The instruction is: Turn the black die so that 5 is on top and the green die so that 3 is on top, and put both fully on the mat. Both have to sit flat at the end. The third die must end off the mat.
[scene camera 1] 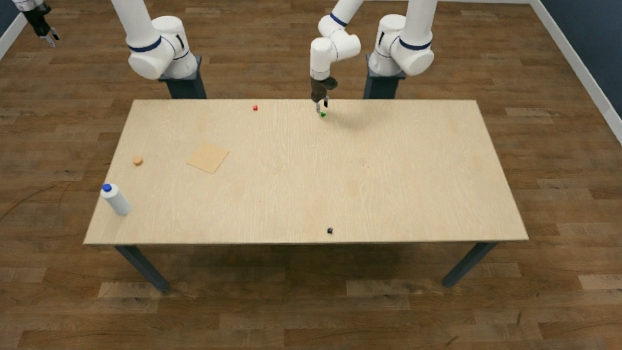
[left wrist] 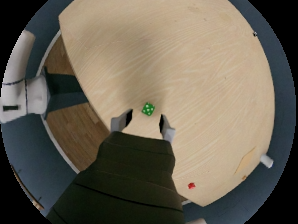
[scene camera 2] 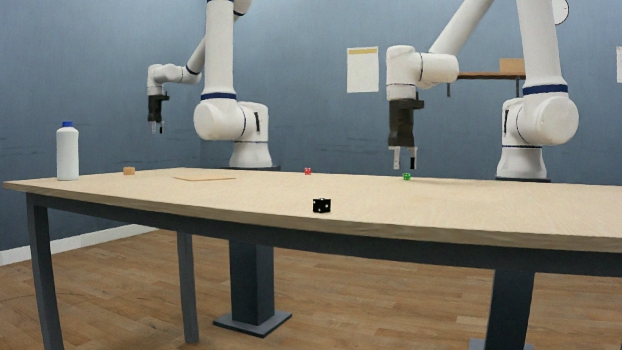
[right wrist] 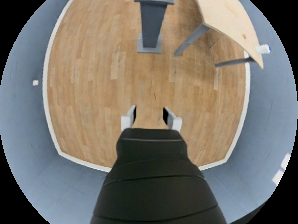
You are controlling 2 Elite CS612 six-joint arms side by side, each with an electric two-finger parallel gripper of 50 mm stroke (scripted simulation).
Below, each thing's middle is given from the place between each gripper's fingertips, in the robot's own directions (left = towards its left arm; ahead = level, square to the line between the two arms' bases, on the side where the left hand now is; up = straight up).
Scene:
I see the tan mat (scene camera 1: 208,157) 53 cm to the right of my left hand (scene camera 2: 405,169), 26 cm ahead of it and 5 cm below it. From my left hand the other things lie so: white bottle (scene camera 2: 67,137): 85 cm to the right, 52 cm ahead, 3 cm above.
Right now the white bottle is 910 mm ahead of my right hand, 520 mm to the left of it and 100 mm below it. Also, from my right hand: tan mat 830 mm to the left, 650 mm ahead, 170 mm below.

